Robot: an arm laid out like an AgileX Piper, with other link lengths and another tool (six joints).
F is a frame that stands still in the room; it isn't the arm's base.
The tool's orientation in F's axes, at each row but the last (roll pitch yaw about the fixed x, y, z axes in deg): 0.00, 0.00, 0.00; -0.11, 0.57, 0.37; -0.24, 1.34, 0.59; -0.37, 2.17, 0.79; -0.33, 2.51, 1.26; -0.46, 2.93, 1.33; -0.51, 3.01, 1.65; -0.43, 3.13, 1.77; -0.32, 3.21, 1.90; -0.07, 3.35, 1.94; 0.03, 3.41, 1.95; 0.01, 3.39, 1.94
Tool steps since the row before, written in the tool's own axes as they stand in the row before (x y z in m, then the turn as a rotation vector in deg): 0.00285, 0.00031, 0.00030, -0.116, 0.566, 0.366; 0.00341, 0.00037, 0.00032, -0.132, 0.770, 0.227; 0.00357, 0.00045, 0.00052, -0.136, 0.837, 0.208; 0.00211, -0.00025, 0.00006, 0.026, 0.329, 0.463; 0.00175, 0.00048, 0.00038, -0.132, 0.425, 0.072; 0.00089, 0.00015, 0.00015, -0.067, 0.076, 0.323; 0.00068, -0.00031, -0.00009, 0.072, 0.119, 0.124; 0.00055, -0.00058, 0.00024, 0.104, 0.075, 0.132; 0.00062, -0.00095, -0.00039, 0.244, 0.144, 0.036; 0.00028, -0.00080, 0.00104, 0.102, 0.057, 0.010; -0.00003, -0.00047, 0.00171, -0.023, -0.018, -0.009; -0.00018, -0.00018, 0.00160, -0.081, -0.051, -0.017
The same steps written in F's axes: 0.00285, 0.00031, 0.00030, -0.116, 0.566, 0.366; 0.00341, 0.00039, 0.00029, -0.135, 0.770, 0.227; 0.00358, 0.00049, 0.00043, -0.140, 0.836, 0.208; 0.00211, -0.00022, -0.00002, 0.039, 0.333, 0.460; 0.00175, 0.00052, 0.00030, -0.138, 0.422, 0.075; 0.00089, 0.00017, 0.00010, -0.052, 0.077, 0.325; 0.00068, -0.00029, -0.00012, 0.075, 0.122, 0.119; 0.00058, -0.00056, 0.00021, 0.109, 0.079, 0.126; 0.00063, -0.00093, -0.00042, 0.241, 0.152, 0.021; 0.00037, -0.00079, 0.00102, 0.100, 0.060, 0.004; 0.00009, -0.00047, 0.00171, -0.023, -0.019, -0.008; -0.00008, -0.00018, 0.00161, -0.080, -0.054, -0.012
